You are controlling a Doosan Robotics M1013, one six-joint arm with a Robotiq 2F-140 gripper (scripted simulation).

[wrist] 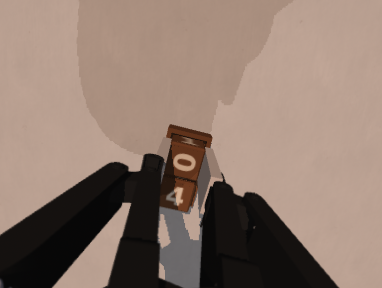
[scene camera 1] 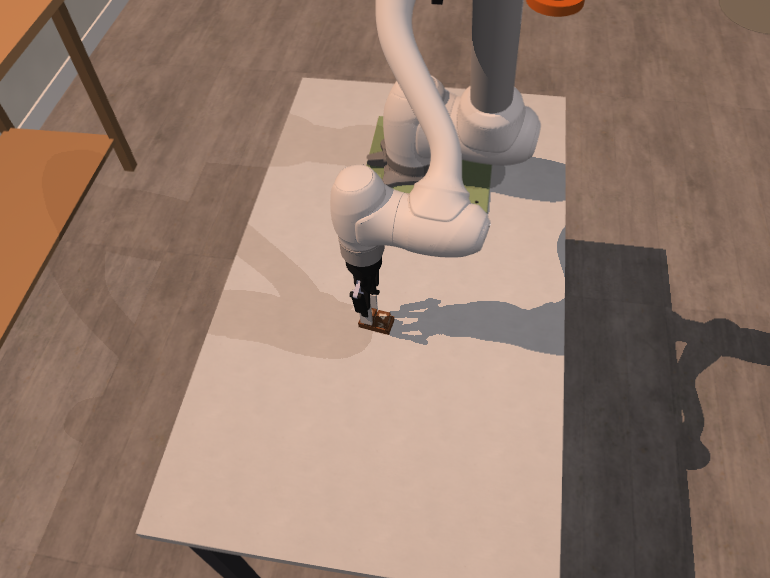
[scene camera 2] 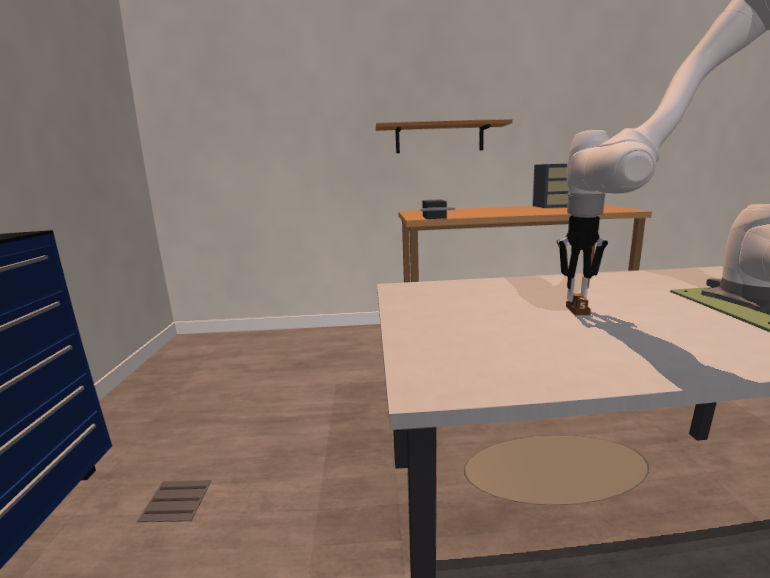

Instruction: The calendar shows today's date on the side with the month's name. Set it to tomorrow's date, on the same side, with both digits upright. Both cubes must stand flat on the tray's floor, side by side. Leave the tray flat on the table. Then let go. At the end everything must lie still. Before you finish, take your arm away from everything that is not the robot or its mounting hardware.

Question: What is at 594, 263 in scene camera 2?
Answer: The gripper.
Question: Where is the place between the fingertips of the gripper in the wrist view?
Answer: At 184, 156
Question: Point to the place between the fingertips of the gripper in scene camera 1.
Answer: At 369, 316
